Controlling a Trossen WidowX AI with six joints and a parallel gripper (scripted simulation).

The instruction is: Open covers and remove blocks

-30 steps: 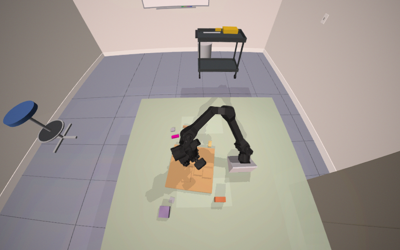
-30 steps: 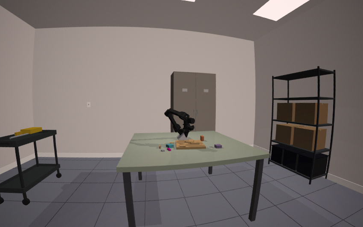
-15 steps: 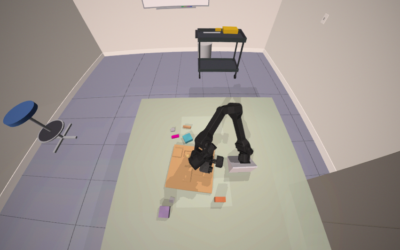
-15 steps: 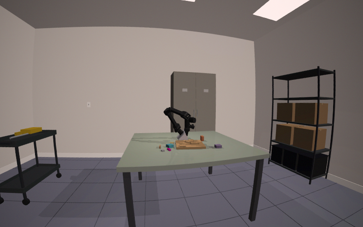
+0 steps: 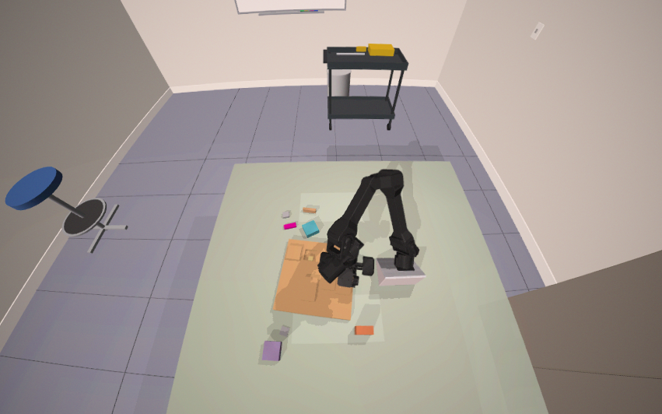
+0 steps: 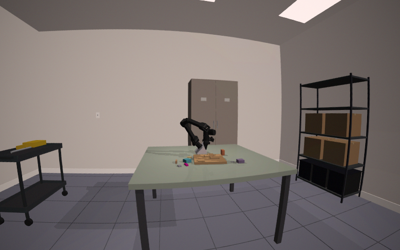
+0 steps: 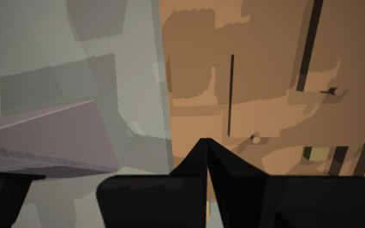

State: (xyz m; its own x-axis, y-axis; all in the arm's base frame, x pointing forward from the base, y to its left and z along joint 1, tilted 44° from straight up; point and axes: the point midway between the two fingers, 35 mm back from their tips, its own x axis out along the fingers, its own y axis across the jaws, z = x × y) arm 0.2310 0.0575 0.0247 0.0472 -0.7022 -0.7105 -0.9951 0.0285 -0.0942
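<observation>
My gripper tip is 20 cm to the right of the orange block, 7 cm past it and 5 cm above it. Also, from my gripper tip: orange stick 31 cm to the right, 17 cm ahead, 7 cm below; then magenta bar 25 cm ahead, 22 cm to the right, 8 cm below; then teal block 21 cm to the right, 15 cm ahead, 7 cm below.
</observation>
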